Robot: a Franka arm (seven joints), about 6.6 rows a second.
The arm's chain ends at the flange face. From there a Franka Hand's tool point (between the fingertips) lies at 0.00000 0.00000 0.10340 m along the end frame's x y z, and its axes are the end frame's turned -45 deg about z.
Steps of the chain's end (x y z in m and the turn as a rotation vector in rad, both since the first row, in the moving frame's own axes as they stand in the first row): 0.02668, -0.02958, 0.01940, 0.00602, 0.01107, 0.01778; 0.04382, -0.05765, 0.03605, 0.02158, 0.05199, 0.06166; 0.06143, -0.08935, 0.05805, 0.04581, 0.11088, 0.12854
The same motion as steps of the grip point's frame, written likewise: 0.04103, -0.00167, 0.01939, -0.00357, 0.01208, 0.01778; 0.07705, -0.00739, 0.03589, -0.02150, 0.05202, 0.06166; 0.11771, -0.01427, 0.05731, -0.04601, 0.11080, 0.12854
